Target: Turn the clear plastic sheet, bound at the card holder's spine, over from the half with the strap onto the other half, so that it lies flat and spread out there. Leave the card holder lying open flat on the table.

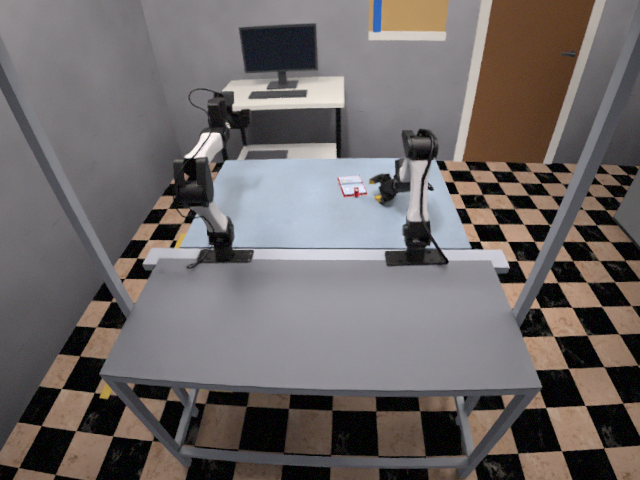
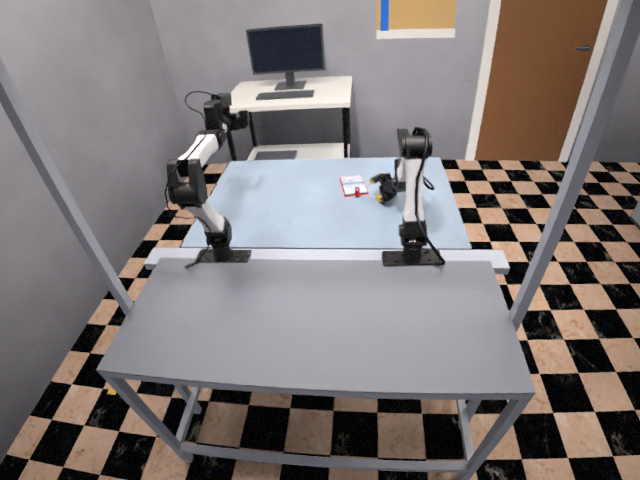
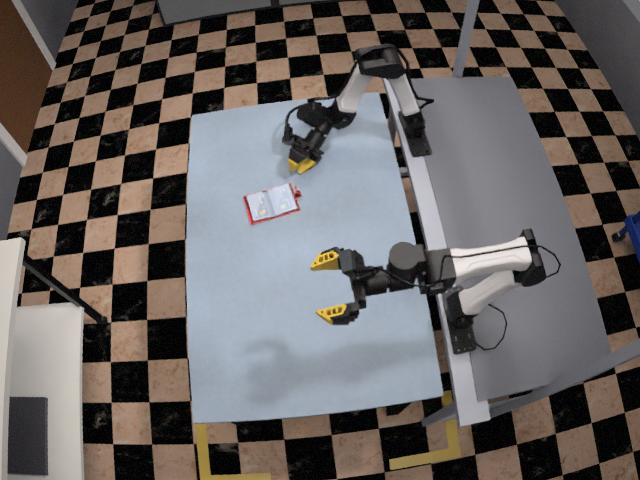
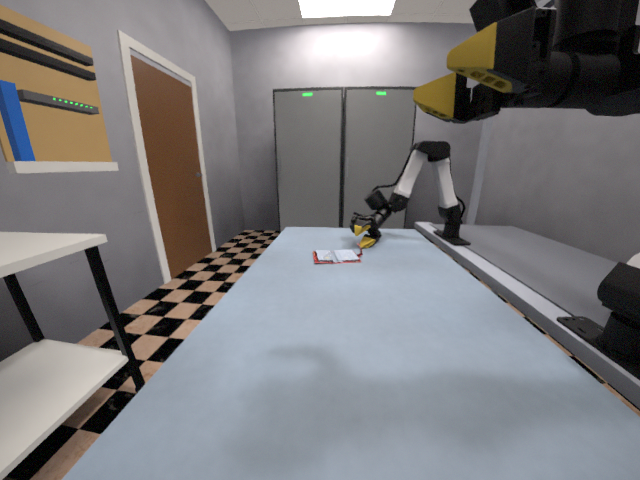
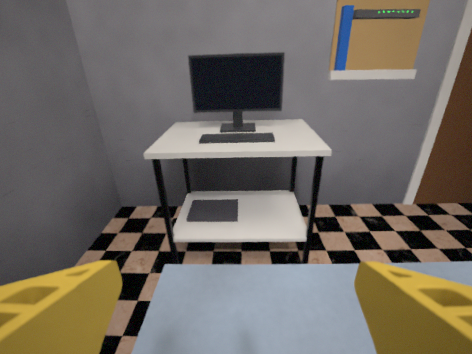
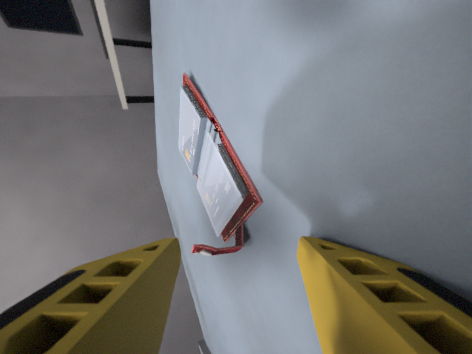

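Note:
The red card holder [image 1: 344, 194] [image 2: 346, 194] [image 3: 251, 221] [image 4: 337, 262] [image 6: 240, 168] lies open flat on the table. Its red strap [image 1: 356, 191] [image 3: 297, 193] [image 6: 239, 237] sticks out from one half and bends up. The clear plastic sheet [image 3: 283, 199] [image 6: 219, 192] appears to lie over the half with the strap; its edges are hard to tell. The other half [image 3: 258, 205] [image 6: 191, 132] shows a card. My right gripper [image 1: 375, 189] [image 2: 375, 189] [image 3: 296, 169] [image 4: 359, 239] [image 6: 238, 245] is open and empty, low beside the strap end. My left gripper [image 3: 314, 290] [image 4: 431, 77] [image 5: 237, 272] is open and empty, high above the table.
The light blue table [image 1: 289, 217] [image 3: 232, 299] [image 4: 330, 320] bears the card holder. A grey table [image 1: 320, 320] [image 3: 496, 170] stands behind the arm bases. A white desk [image 1: 325, 95] [image 5: 240, 150] with a monitor [image 1: 279, 49] [image 5: 237, 82] stands beyond the far edge.

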